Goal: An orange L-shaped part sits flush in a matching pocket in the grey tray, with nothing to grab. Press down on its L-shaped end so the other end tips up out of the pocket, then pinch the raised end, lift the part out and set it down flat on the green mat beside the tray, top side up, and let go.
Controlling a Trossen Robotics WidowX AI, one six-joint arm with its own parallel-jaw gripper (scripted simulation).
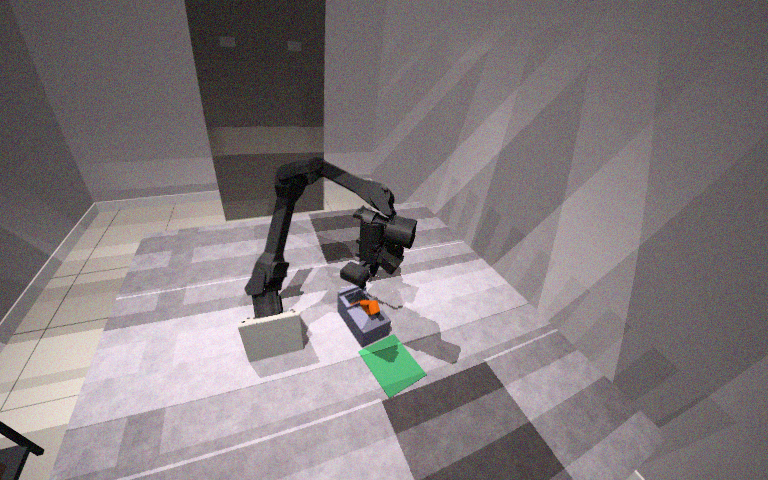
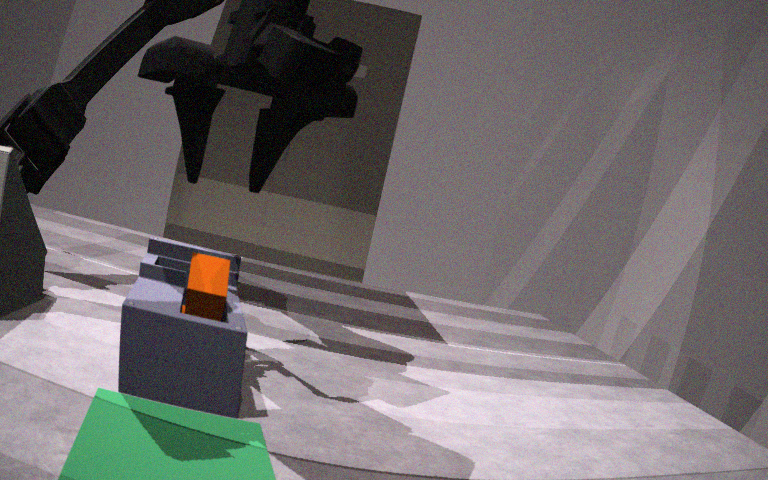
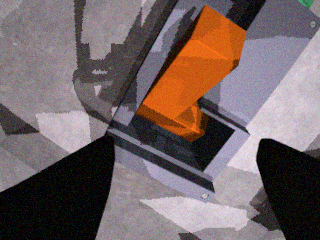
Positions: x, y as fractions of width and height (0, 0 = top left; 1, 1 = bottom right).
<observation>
My gripper (image 2: 0.29, 0.39) is open, holding nothing. Also in view: an orange l-shaped part (image 2: 0.27, 0.60) and a green mat (image 2: 0.16, 0.89).
The orange l-shaped part is seen too in image 3 (image 3: 0.66, 0.20). My gripper also shows in image 3 (image 3: 0.59, 0.62). The green mat is seen too in image 1 (image 1: 0.51, 0.75).
</observation>
